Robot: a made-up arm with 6 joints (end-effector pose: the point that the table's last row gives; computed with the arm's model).
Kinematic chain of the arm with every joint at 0, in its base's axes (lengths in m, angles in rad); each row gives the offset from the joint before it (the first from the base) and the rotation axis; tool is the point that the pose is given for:
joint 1: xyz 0 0 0.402 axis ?
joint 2: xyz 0.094 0 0 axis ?
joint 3: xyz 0 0 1.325 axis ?
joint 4: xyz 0 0 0.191 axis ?
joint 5: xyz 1.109 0 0 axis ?
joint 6: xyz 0.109 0 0 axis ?
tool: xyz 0 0 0
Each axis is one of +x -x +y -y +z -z.
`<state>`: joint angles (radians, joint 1 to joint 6).
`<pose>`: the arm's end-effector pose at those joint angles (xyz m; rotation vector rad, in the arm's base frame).
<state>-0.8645 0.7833 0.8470 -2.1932 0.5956 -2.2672</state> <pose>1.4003 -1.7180 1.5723 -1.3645 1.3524 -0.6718</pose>
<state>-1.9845 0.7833 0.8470 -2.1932 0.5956 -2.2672</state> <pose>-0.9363 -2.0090 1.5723 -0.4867 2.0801 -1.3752</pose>
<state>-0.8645 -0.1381 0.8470 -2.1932 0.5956 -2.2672</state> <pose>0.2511 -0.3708 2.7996 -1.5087 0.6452 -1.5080</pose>
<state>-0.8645 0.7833 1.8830 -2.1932 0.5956 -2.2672</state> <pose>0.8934 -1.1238 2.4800 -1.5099 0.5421 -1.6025</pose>
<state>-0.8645 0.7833 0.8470 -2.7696 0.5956 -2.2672</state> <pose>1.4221 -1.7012 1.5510 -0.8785 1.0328 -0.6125</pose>
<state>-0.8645 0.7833 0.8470 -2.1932 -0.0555 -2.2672</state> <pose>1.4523 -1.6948 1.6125 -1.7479 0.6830 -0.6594</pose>
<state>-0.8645 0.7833 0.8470 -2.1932 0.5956 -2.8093</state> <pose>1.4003 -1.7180 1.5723 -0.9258 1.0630 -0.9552</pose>
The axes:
joint 1: +z
joint 2: +y
joint 3: -y
joint 4: -x
joint 5: -y
joint 6: -x

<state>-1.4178 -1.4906 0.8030 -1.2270 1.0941 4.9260</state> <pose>-0.4195 2.1220 1.2294 -0.1263 -1.4579 2.2897</pose>
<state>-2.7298 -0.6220 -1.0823 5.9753 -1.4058 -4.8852</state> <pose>-0.3269 -0.1783 1.0576 1.1188 0.8666 -0.9302</pose>
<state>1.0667 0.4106 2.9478 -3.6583 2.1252 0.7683</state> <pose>-0.1875 -0.2451 2.1236 1.7082 1.3066 1.2656</pose>
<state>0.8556 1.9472 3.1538 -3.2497 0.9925 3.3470</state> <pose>1.0738 1.2512 1.0426 -0.0506 -0.2770 0.9243</pose>
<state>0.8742 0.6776 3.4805 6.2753 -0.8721 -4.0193</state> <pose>-0.1437 -0.1708 1.7246 -0.7577 -1.2827 -1.3615</pose>
